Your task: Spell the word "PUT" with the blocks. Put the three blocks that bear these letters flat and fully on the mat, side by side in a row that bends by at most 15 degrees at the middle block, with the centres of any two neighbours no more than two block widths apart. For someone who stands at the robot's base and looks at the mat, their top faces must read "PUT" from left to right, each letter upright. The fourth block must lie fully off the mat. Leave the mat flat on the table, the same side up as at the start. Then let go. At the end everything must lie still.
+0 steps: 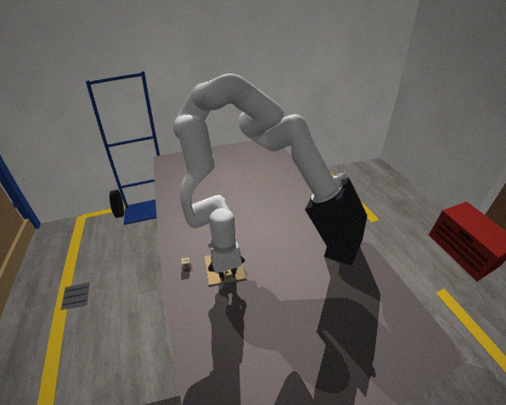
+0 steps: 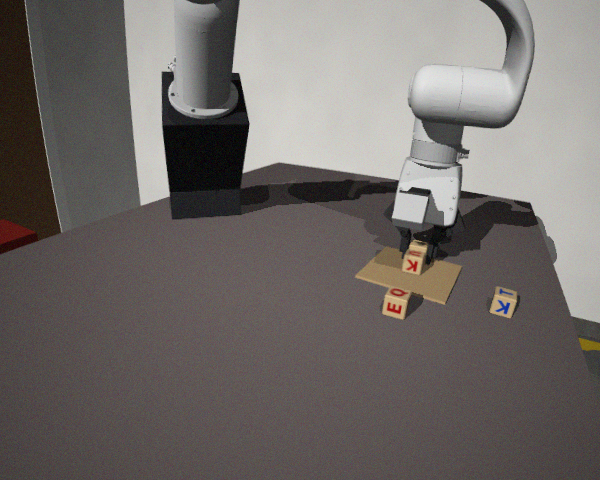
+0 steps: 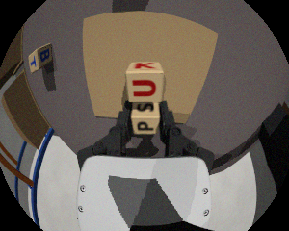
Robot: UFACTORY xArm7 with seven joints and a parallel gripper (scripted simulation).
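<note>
Right now my hand is 5 cm to the left of the tan mat and 2 cm above it.
</note>
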